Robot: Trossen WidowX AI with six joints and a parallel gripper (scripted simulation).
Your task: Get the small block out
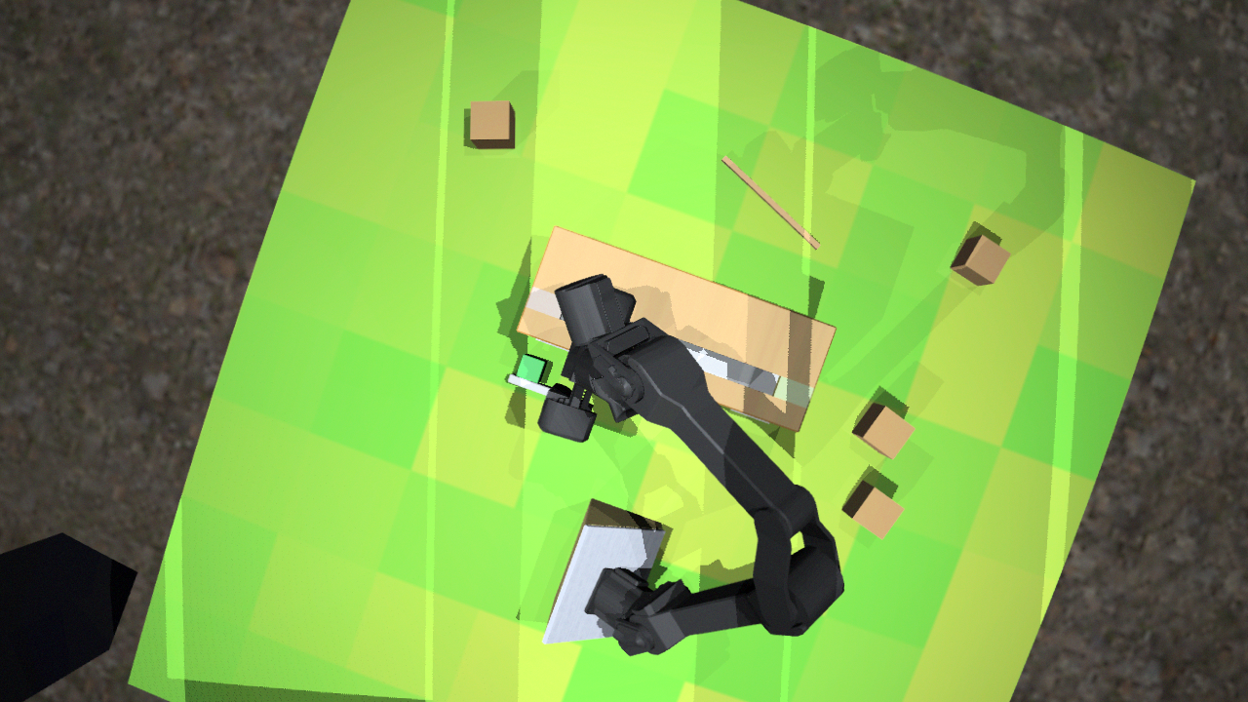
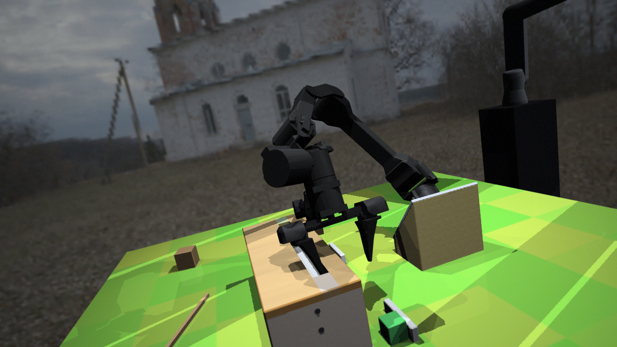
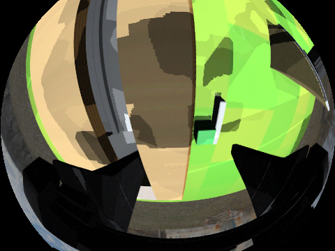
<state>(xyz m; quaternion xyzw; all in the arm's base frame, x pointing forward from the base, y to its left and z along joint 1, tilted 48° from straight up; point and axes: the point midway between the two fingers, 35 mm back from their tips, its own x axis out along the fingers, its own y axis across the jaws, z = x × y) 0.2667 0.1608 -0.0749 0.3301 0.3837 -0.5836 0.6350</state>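
Now: gripper tip 50 mm past the green block, 50 mm to the right of it and 90 mm above it. From my gripper tip the other things lie so: wooden-topped box (50 mm ahead, 110 mm to the right, 50 mm below); then thin stick (310 mm ahead, 170 mm to the right, 110 mm below).
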